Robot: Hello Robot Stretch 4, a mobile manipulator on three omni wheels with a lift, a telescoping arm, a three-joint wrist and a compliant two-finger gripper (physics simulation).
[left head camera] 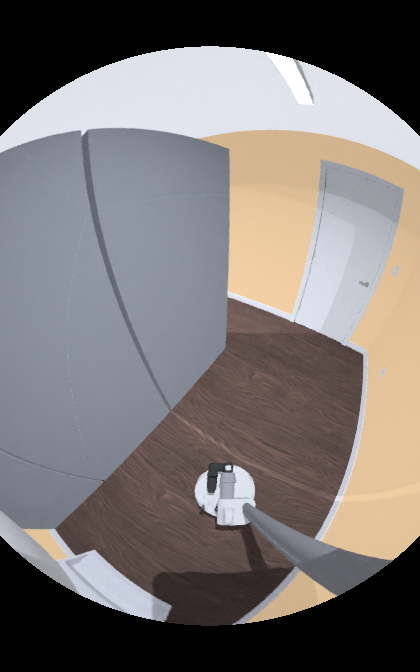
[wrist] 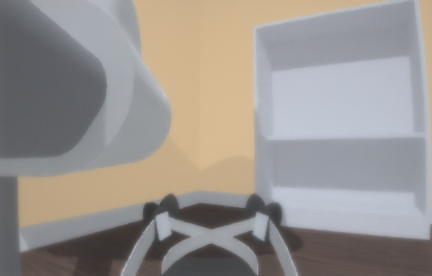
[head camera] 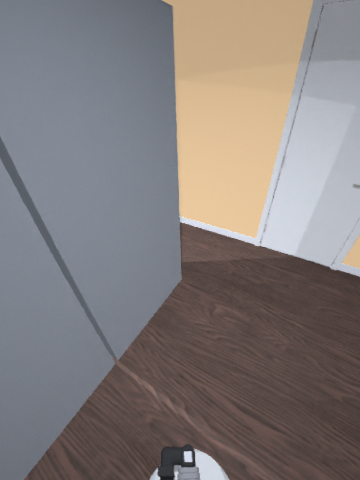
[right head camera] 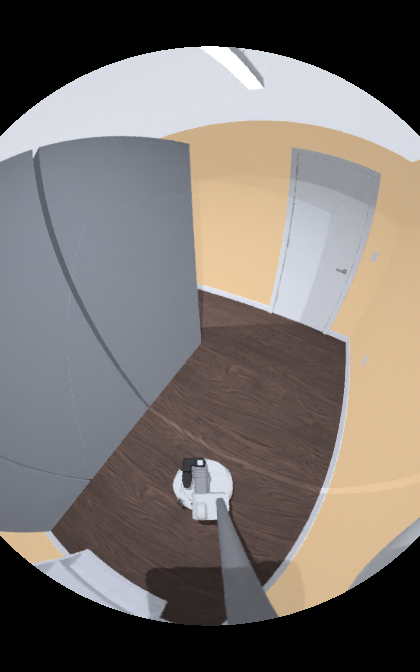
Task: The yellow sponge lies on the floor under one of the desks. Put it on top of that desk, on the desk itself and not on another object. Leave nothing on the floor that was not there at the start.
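Places are measured from the robot's base along level axes (x down, y ahead, z right), in centimetres.
Pixels of known places: gripper, fingertip midpoint: (wrist: 212, 210).
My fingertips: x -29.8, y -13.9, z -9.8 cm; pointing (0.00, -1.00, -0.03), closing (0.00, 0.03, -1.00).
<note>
Behind a point stands the place of what it marks.
My gripper (wrist: 212, 210) {x -29.8, y -13.9, z -9.8 cm} is open in the wrist view, with its two dark-tipped fingers apart and nothing between them. It points toward a room corner. The yellow sponge does not show in any of these views, and no desk shows either. The dark wrist and the white base (left head camera: 245, 482) (right head camera: 221, 475) show low in the two side head views, above the dark wood floor (head camera: 280, 340) {x 2.7, y 79.2, z 75.8 cm} (left head camera: 280, 405) (right head camera: 260, 395).
Tall grey panels (head camera: 110, 150) {x -133.5, y 100.4, z -28.9 cm} (left head camera: 165, 240) (right head camera: 125, 240) stand at the left. A white door (head camera: 305, 165) {x -98.7, y 184.8, z 115.6 cm} (left head camera: 345, 250) (right head camera: 320, 235) is in the orange wall (head camera: 225, 150) {x -103.0, y 228.1, z 51.5 cm} at the back right. A white shelf unit (wrist: 345, 137) {x -40.9, y -104.2, z -72.7 cm} stands right of the corner in the wrist view.
</note>
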